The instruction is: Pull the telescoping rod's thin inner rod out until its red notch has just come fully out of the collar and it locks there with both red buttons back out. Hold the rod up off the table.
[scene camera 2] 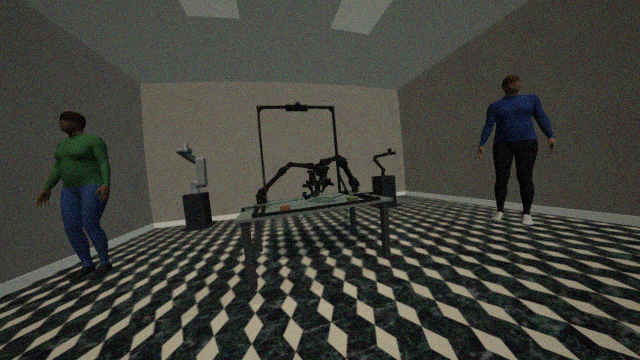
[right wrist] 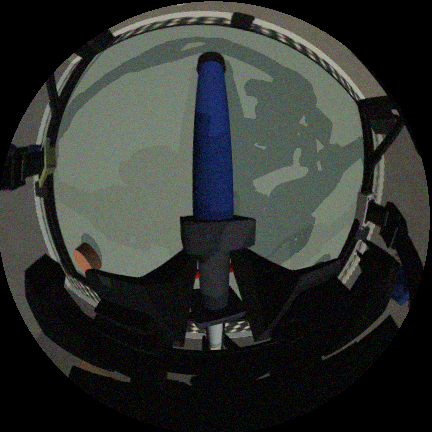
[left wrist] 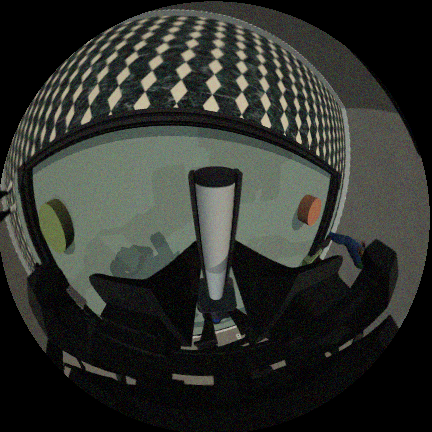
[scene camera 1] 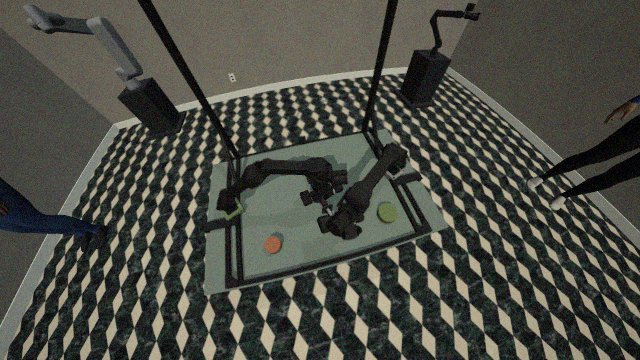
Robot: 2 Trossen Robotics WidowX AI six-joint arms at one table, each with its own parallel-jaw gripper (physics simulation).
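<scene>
The telescoping rod is held up off the table between the grippers. Its blue outer tube has a black end cap and a dark grey collar. My right gripper is shut on the collar's narrow neck; slivers of red show at both fingers, where the buttons are mostly covered. The pale inner rod leaves the collar. My left gripper is shut on the inner rod, near its black end. A small red spot shows near the collar in scene camera 1, too small to tell notch from button.
An orange disc lies at the table's front left, a green disc at its right. Black frame posts rise behind the arms. Two people stand away from the table.
</scene>
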